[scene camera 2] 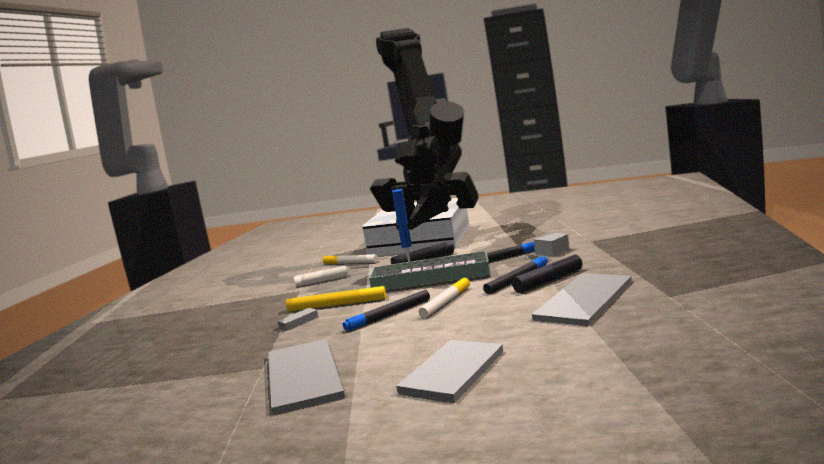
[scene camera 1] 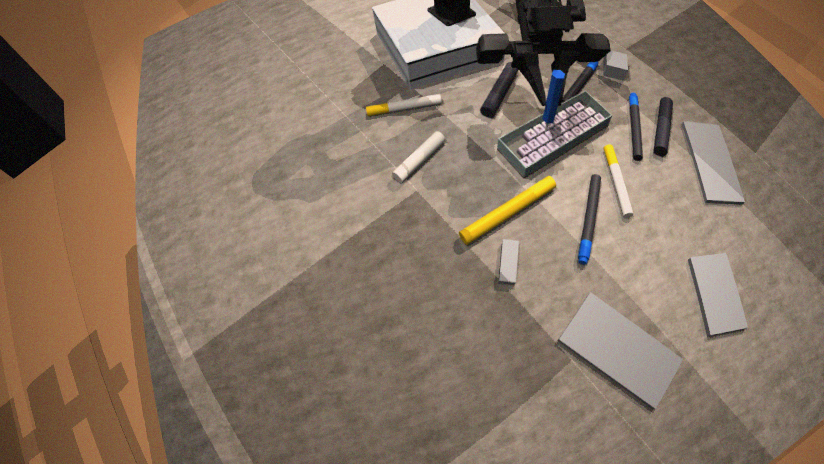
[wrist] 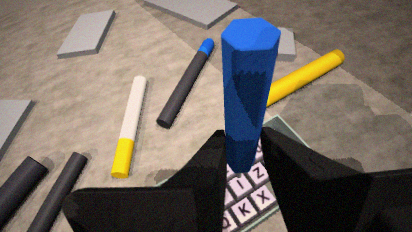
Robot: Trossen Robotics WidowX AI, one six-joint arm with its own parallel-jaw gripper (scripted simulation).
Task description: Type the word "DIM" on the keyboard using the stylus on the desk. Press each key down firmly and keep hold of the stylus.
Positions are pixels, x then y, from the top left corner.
Scene:
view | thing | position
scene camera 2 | gripper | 403,228
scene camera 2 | yellow cylinder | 372,294
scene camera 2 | small grey cube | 551,244
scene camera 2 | dark cylinder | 562,267
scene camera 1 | gripper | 551,105
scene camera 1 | yellow cylinder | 486,223
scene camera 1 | marker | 625,205
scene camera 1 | dark cylinder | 661,144
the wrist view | gripper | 242,136
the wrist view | blue stylus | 249,46
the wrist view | yellow cylinder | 290,83
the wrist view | marker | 121,166

